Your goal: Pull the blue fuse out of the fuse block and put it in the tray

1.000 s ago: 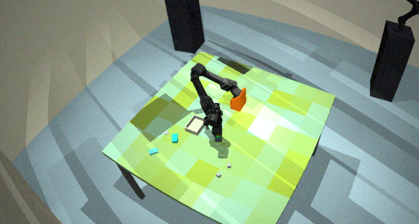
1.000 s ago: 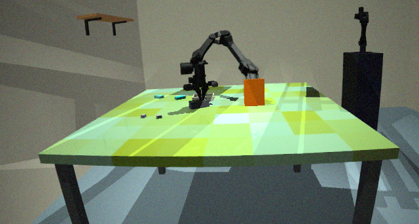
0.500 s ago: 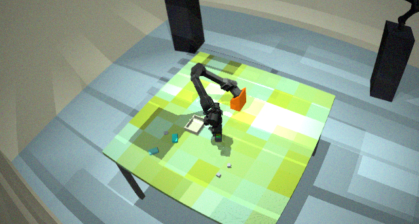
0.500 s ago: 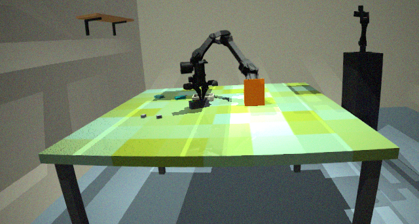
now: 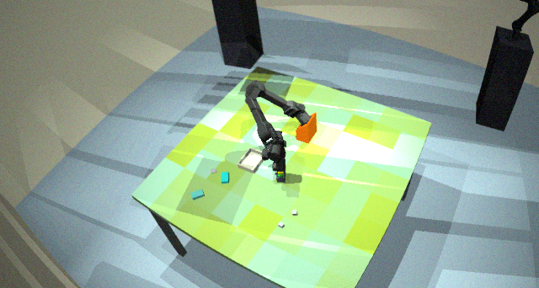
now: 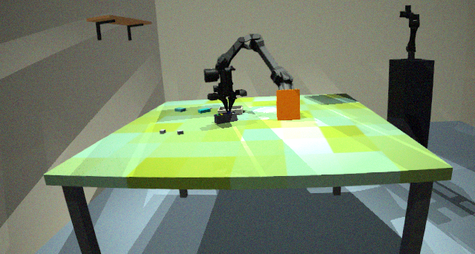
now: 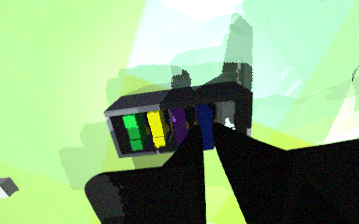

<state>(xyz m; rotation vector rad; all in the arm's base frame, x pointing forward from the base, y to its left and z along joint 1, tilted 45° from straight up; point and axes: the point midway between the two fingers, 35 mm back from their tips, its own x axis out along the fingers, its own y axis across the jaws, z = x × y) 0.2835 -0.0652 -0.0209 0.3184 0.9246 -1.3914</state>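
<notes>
Right now the white tray is 18 cm to the right of my gripper tip, 4 cm below it and 1 cm behind it.
</notes>
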